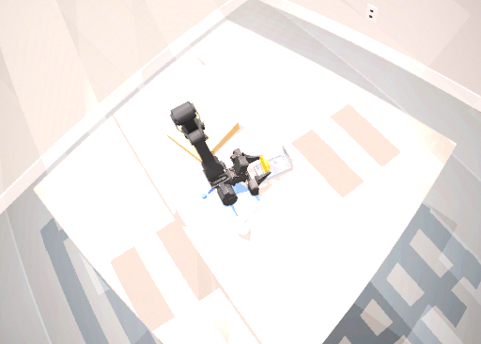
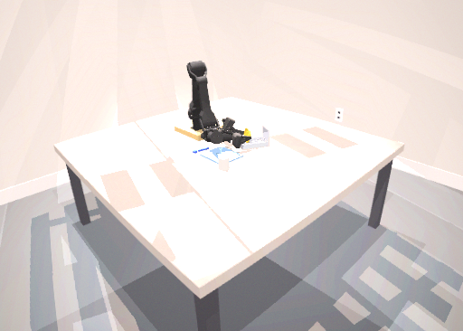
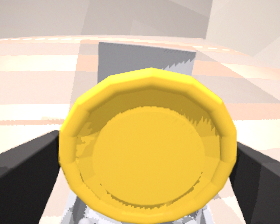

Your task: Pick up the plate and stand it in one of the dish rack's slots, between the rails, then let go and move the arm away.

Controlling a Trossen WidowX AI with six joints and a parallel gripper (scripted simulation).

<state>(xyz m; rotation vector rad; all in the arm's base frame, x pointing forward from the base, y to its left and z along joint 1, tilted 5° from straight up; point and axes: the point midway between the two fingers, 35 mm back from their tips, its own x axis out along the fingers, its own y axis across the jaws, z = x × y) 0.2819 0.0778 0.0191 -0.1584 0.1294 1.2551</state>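
The small yellow plate is 10 mm to the right of my gripper tip. Also, from my gripper tip: grey dish rack (10 mm ahead, 20 mm to the left, 30 mm below); light blue mat (20 mm ahead, 170 mm to the right, 50 mm below); blue pen-like stick (90 mm behind, 220 mm to the right, 50 mm below).
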